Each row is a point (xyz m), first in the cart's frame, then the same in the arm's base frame.
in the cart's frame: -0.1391 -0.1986 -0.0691
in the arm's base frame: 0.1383 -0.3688 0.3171
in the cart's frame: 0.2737 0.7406 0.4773
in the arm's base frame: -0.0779 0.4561 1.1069
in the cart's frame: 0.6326 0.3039 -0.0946
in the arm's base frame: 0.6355 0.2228 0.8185
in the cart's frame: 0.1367 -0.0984 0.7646
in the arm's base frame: -0.1368 -0.4380 1.1541
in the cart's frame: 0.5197 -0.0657 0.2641
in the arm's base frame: 0.4379 -0.2343 0.9915
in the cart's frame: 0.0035 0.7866 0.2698
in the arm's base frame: -0.1862 0.5148 0.7860
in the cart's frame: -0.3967 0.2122 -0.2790
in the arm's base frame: -0.0502 0.0427 0.0444
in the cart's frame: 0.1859 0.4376 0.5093
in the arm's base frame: -0.0892 0.1455 1.0442
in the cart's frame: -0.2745 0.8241 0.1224
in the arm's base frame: -0.3323 0.5496 0.5069
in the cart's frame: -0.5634 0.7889 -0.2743
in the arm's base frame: -0.3289 0.5736 0.0155
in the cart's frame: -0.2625 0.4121 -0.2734
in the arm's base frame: 0.0024 0.2513 0.1527
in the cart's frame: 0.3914 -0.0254 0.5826
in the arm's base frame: 0.1479 -0.2899 1.1714
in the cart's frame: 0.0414 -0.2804 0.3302
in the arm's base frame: 0.0772 -0.5202 0.7318
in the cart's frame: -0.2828 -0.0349 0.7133
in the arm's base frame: -0.4550 -0.4203 0.8693
